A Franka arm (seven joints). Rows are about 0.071 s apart.
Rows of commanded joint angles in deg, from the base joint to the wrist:
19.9, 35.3, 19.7, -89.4, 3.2, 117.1, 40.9
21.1, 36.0, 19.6, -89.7, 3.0, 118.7, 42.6
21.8, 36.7, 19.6, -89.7, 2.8, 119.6, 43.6
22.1, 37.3, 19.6, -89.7, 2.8, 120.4, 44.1
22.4, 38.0, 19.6, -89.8, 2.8, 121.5, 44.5
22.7, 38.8, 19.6, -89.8, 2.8, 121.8, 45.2
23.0, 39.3, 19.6, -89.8, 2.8, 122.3, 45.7
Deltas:
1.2, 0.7, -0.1, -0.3, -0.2, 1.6, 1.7
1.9, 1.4, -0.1, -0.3, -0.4, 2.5, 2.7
2.2, 2.0, -0.1, -0.3, -0.4, 3.3, 3.2
2.5, 2.7, -0.1, -0.4, -0.4, 4.4, 3.6
2.8, 3.5, -0.1, -0.4, -0.4, 4.7, 4.3
3.1, 4.0, -0.1, -0.4, -0.4, 5.2, 4.8

